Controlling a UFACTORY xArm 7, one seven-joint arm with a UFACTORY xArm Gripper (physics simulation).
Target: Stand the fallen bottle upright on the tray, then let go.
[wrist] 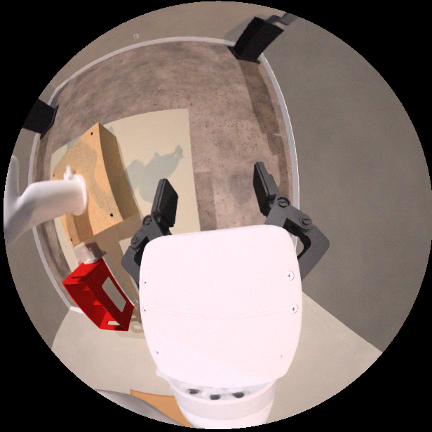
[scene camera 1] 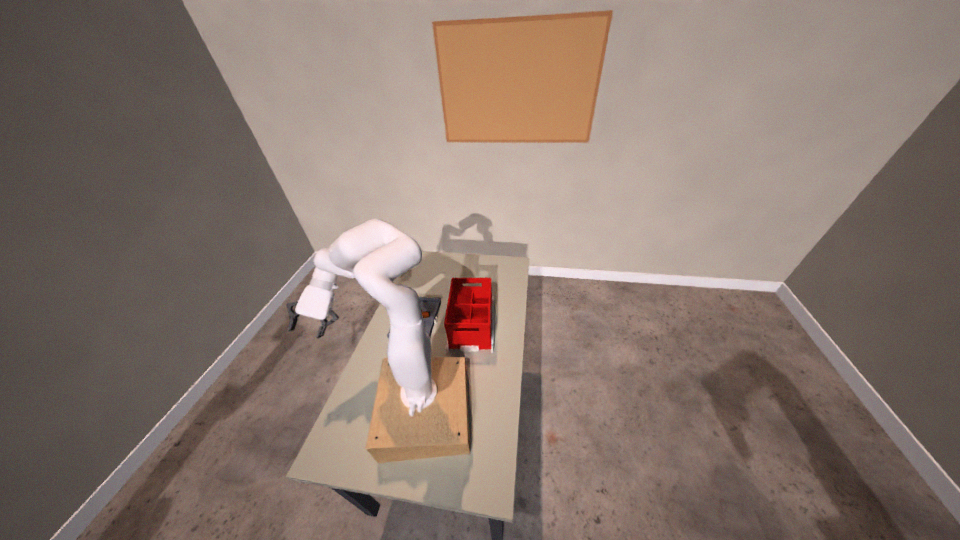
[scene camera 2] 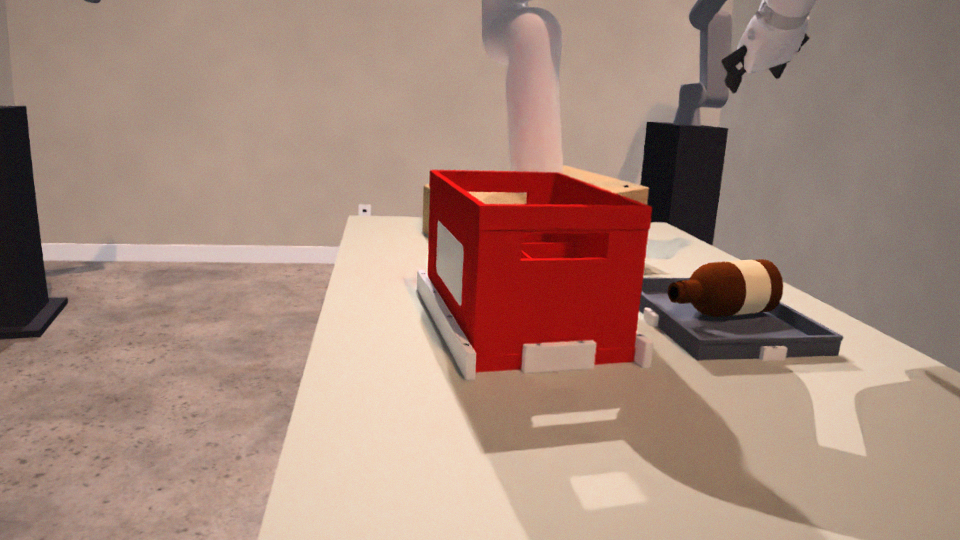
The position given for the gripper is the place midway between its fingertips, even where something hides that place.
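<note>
Gripper (scene camera 2: 751, 80), (scene camera 1: 304, 334), (wrist: 211, 178). Brown bottle (scene camera 2: 715, 289). Wrist view does not show the bottle, hidden by the gripper.
</note>
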